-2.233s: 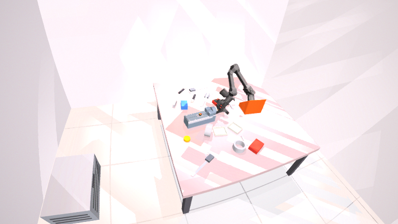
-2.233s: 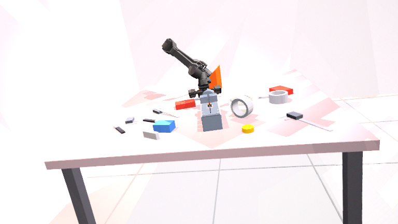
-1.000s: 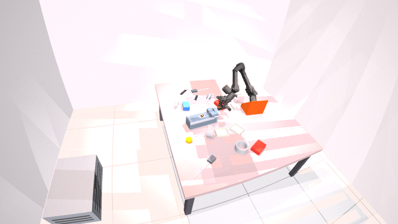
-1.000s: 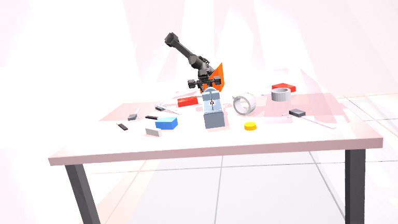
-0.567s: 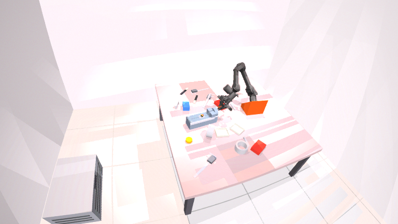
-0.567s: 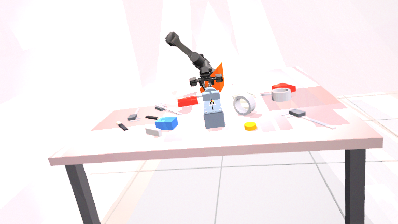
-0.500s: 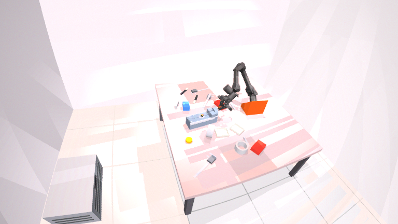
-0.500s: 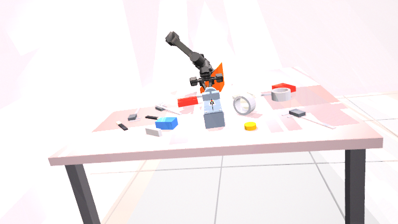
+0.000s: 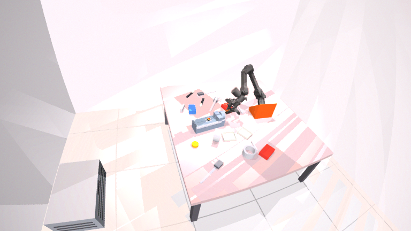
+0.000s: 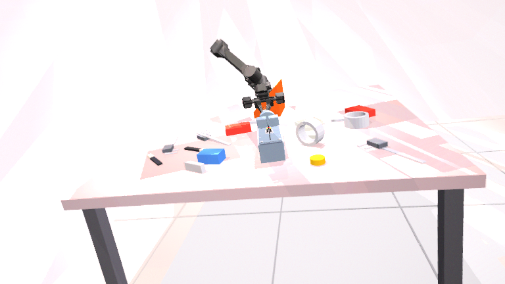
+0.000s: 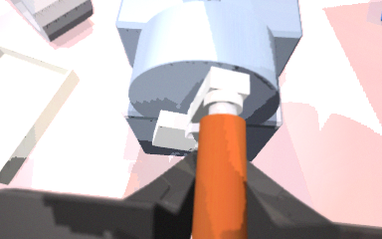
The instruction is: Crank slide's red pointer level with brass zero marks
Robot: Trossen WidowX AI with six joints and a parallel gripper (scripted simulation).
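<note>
My gripper tip is now 15 cm short of the red pointer, 3 cm to the right of it and 1 cm above it. From my gripper tip the other things lie so: orange handle: 2 cm behind, 3 cm above; yellow disc: 32 cm ahead, 20 cm to the left, 8 cm below; blue block: 23 cm ahead, 19 cm to the right, 7 cm below.
</note>
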